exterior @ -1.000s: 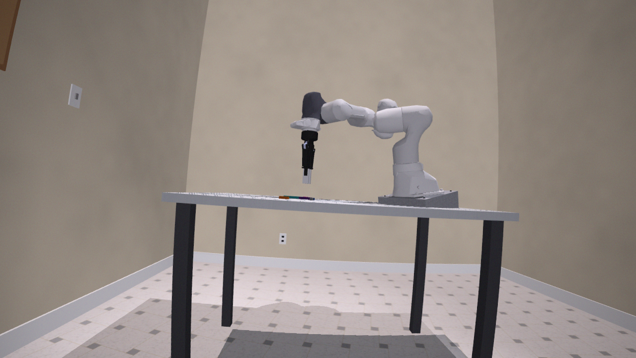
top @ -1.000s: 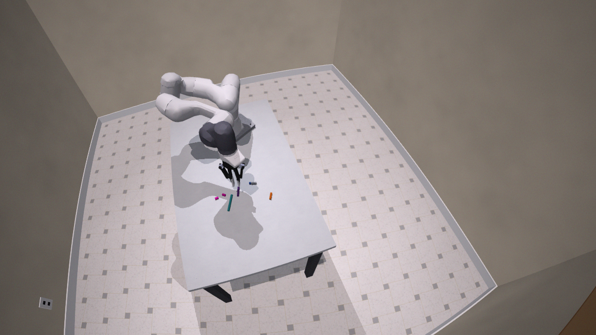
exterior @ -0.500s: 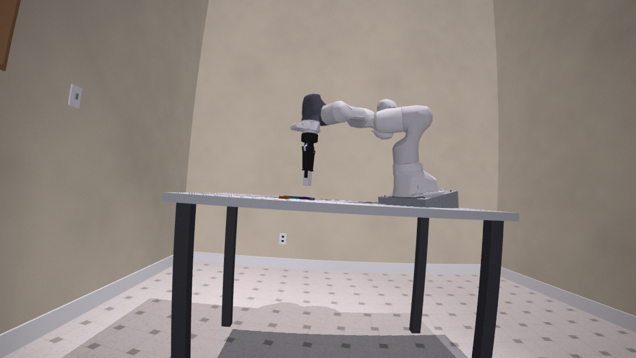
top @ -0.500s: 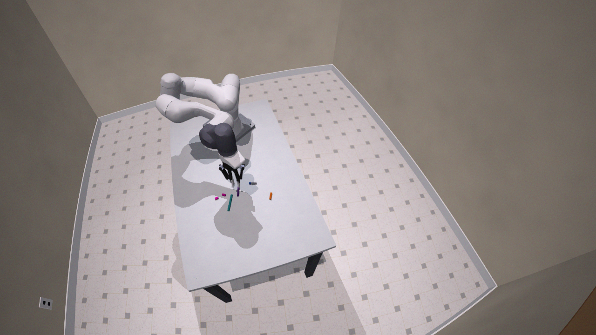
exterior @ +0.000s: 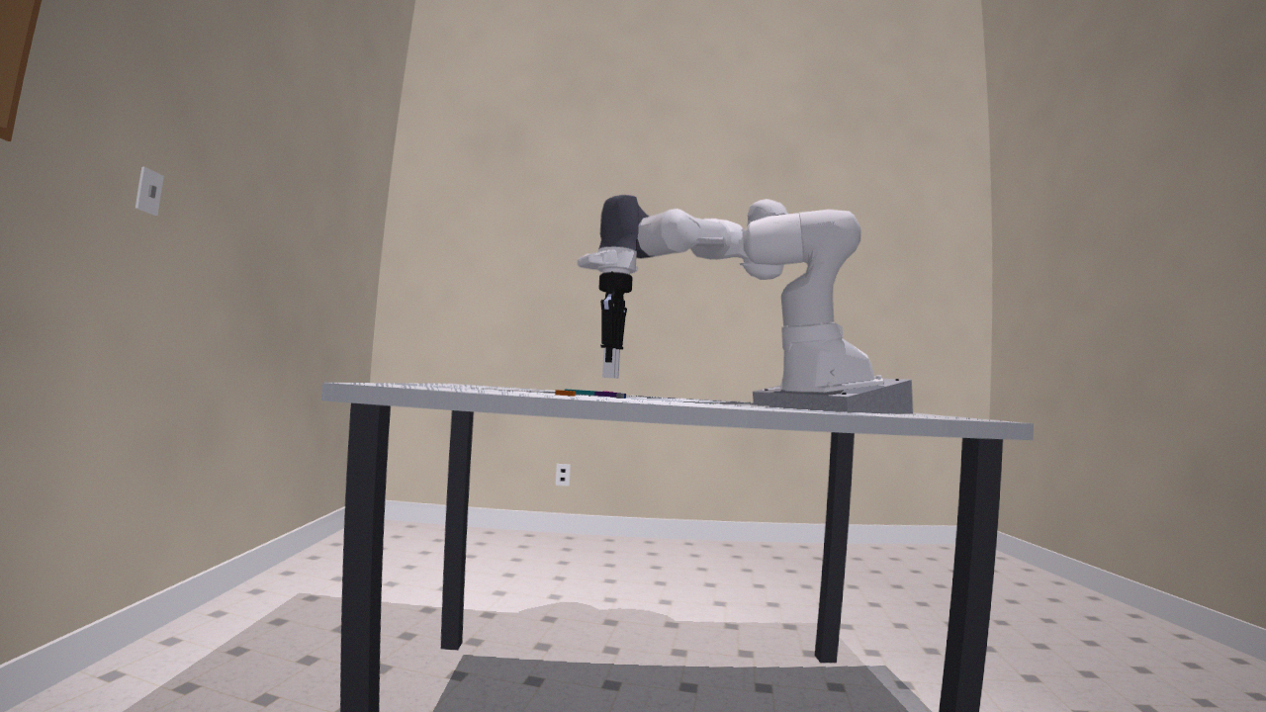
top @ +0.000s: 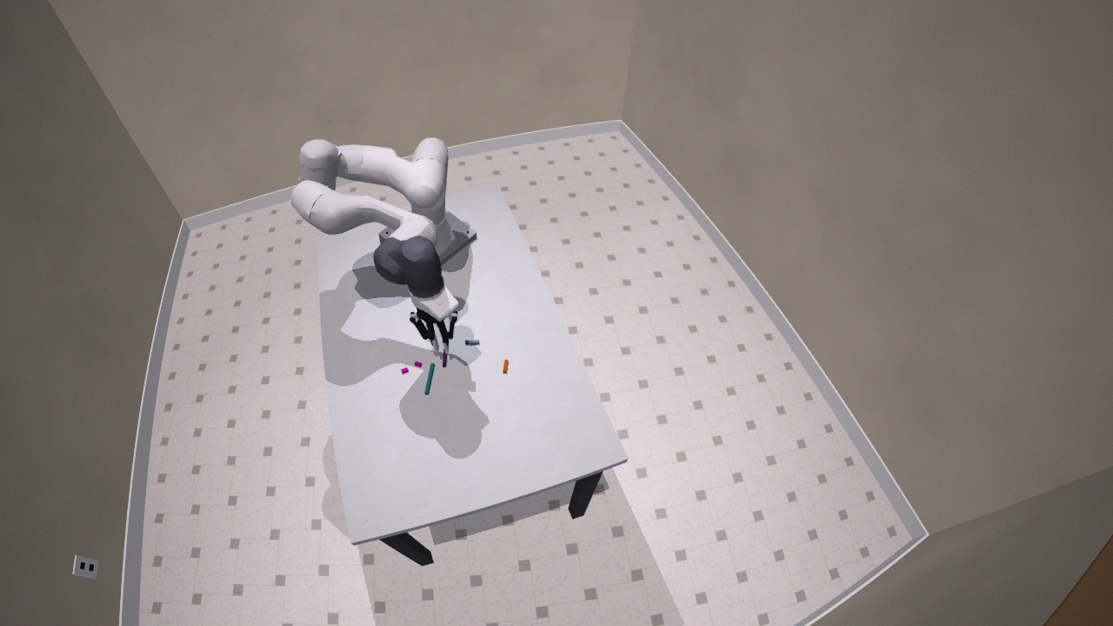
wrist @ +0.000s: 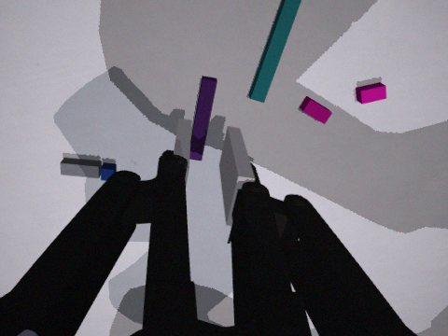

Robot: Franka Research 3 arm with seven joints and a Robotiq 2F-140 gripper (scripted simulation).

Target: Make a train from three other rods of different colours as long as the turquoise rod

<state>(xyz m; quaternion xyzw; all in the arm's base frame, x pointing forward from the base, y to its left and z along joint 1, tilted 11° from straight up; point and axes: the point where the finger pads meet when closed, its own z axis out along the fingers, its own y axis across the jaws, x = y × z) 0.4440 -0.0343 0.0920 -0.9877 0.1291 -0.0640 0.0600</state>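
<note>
My hand is 7 cm above the purple rod. Also, from my hand: turquoise rod: 6 cm ahead, 6 cm to the right, 7 cm below; grey rod: 3 cm behind, 10 cm to the left, 7 cm below; blue rod: 3 cm behind, 8 cm to the left, 7 cm below.
</note>
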